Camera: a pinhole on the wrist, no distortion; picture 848 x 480 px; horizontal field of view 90.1 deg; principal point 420.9 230.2 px. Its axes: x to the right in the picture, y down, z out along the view. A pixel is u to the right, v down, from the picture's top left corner.
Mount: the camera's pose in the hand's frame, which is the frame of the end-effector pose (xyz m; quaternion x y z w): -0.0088 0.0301 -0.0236 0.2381 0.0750 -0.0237 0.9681
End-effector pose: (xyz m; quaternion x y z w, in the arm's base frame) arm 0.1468 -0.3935 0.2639 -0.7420 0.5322 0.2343 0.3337
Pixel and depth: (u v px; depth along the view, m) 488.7 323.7 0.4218
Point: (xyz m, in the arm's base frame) 0.2686 -0.1719 -0.0533
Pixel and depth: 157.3 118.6 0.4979
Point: 0.3633 0.1352 0.2558
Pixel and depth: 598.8 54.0 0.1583
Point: 0.2678 -0.3626 0.1883
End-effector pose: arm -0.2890 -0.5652 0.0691 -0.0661 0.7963 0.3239 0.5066
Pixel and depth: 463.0 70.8 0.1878
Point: -0.1703 -0.5910 -0.0386
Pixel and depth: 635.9 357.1 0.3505
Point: -0.1456 -0.3712 -0.2226
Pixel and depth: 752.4 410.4 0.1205
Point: -0.2779 -0.4745 -0.0366
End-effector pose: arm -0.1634 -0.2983 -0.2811 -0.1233 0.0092 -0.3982 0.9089
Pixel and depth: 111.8 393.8 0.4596
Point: -0.3013 -0.0101 0.1995
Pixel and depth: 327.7 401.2 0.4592
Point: -0.1431 -0.1829 0.1848
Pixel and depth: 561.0 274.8 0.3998
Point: -0.0903 -0.4358 0.0762
